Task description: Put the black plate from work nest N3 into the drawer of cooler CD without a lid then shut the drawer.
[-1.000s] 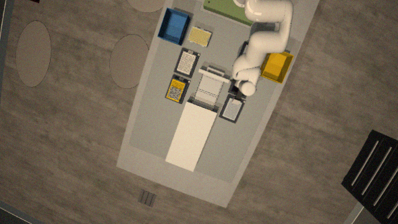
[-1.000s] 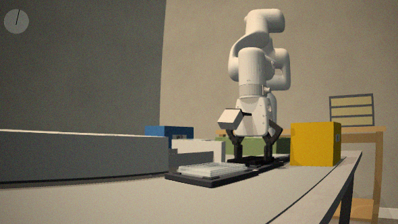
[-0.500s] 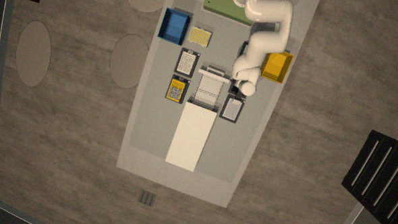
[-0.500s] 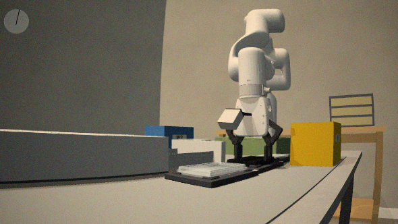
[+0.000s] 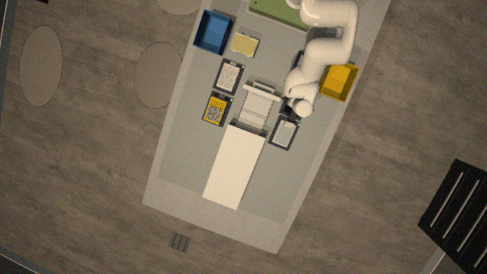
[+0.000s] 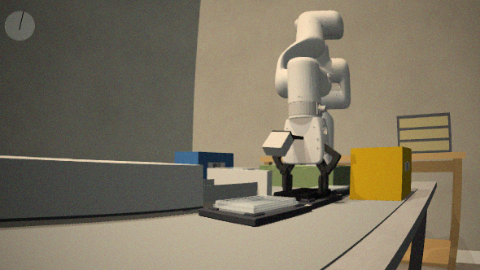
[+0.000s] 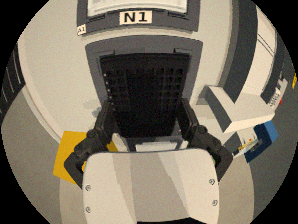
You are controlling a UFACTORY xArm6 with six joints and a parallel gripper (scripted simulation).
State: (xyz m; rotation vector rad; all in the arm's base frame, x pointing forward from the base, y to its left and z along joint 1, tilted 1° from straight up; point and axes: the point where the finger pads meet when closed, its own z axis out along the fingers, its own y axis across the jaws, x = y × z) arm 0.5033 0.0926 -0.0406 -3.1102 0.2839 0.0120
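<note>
Right now my hand is 8 cm short of the drawer, 20 cm to the left of it and 1 cm above it. From my hand the other things lie so: yellow bin (15 cm behind, 17 cm to the left, 1 cm above); then yellow tip box (10 cm ahead, 40 cm to the right, 2 cm above); then black plate (1 cm below).
</note>
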